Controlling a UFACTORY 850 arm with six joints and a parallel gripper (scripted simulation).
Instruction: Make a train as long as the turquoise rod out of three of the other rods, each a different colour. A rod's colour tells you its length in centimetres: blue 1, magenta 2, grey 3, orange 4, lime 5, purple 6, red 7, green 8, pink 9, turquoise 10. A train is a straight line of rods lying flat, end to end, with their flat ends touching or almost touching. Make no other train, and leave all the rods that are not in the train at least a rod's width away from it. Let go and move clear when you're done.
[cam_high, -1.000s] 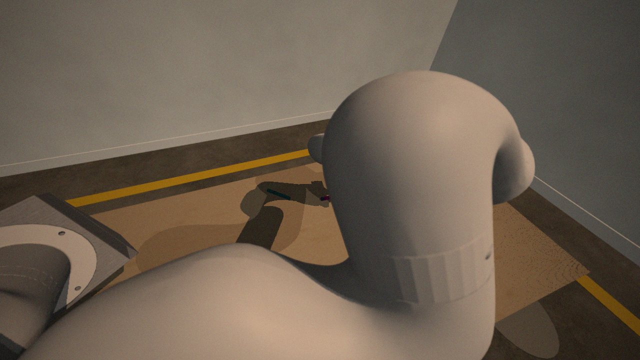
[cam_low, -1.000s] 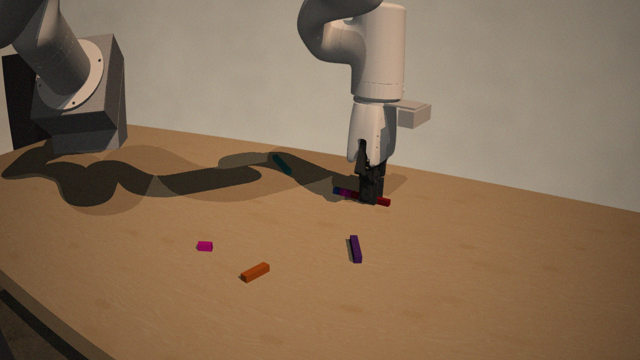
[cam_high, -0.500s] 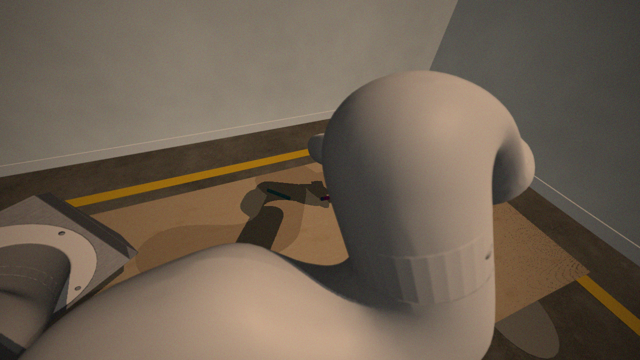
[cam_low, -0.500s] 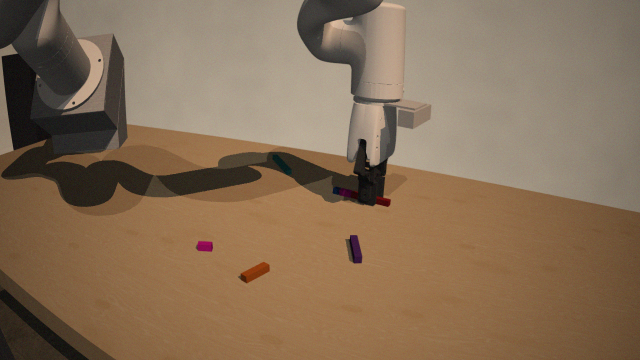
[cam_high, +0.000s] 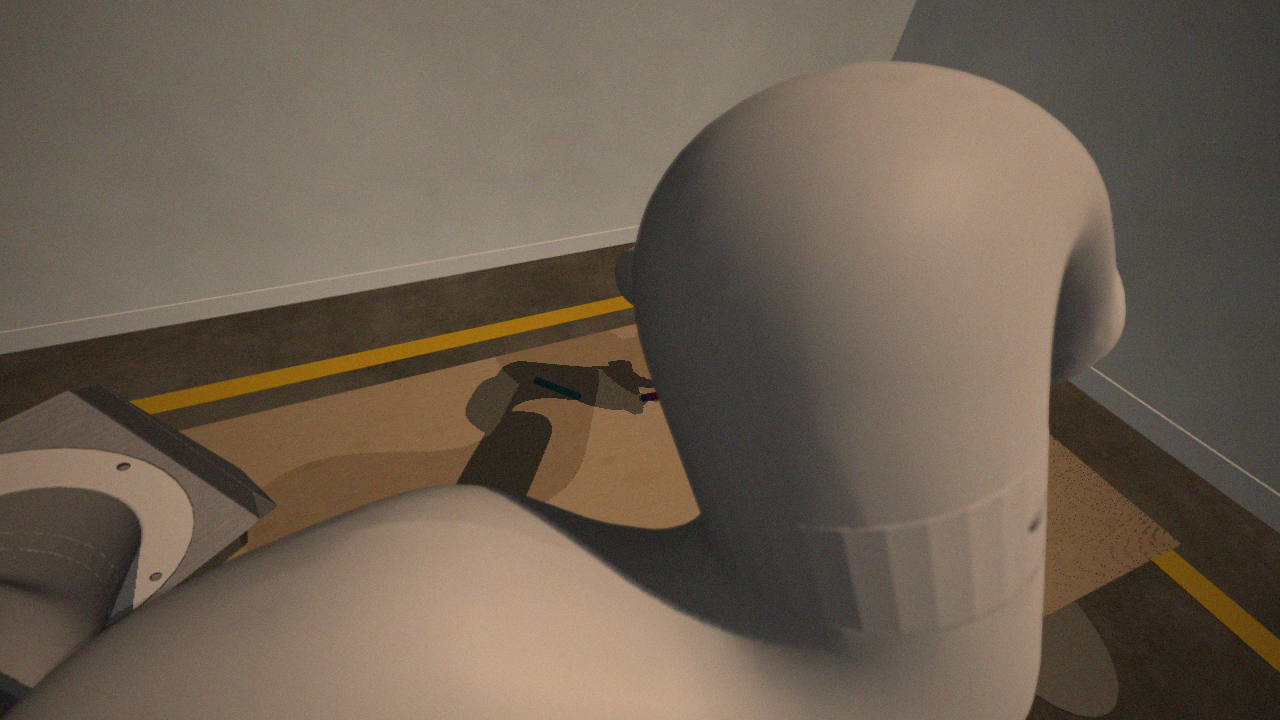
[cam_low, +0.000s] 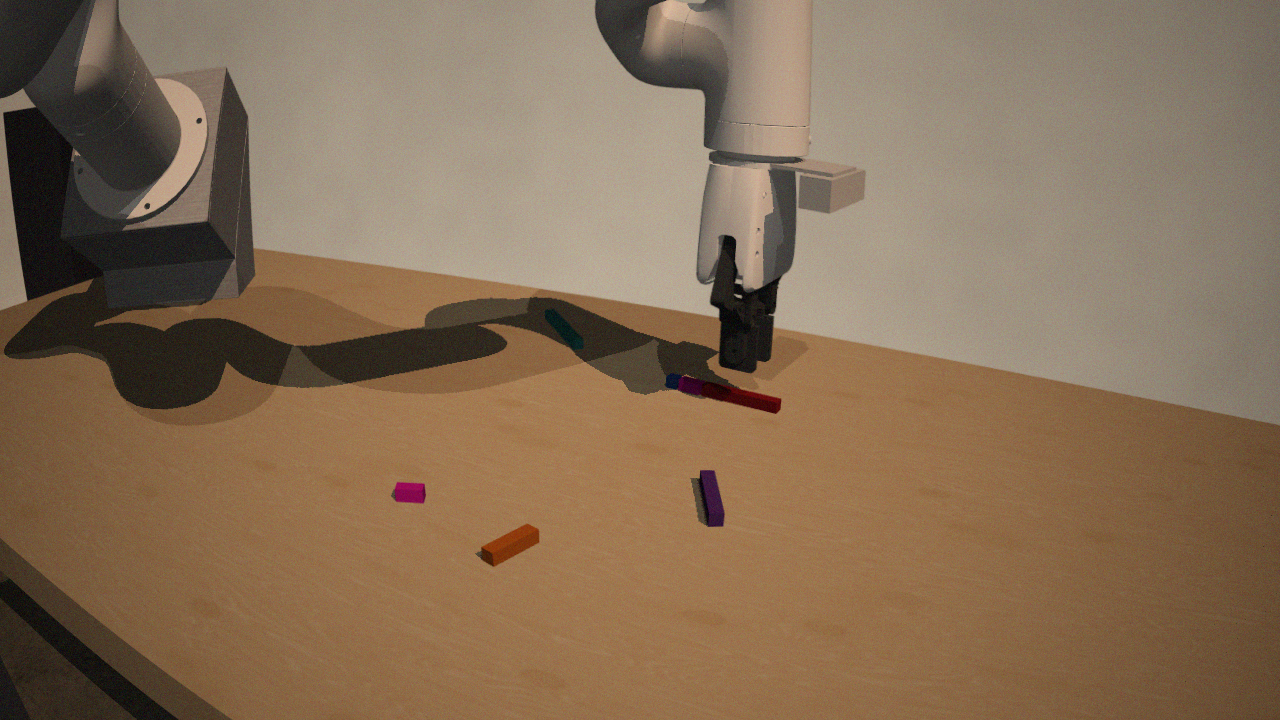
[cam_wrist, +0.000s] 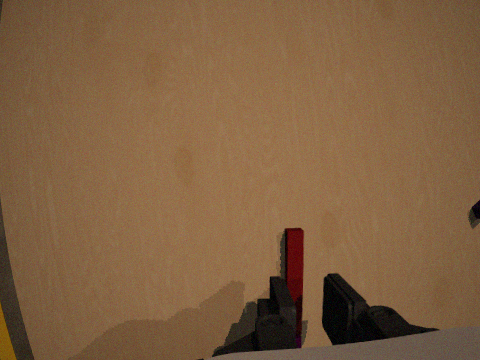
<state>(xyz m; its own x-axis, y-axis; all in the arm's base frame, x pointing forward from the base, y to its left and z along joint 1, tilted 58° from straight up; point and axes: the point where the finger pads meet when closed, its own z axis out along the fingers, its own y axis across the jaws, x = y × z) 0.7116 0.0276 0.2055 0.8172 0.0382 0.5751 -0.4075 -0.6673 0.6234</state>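
The red rod lies 50 mm below my hand. The rest, counted from my hand: purple rod: 30 mm behind, 170 mm to the right, 50 mm below; turquoise rod: 170 mm behind, 150 mm to the left, 50 mm below; blue rod: 60 mm behind, 30 mm to the left, 50 mm below.
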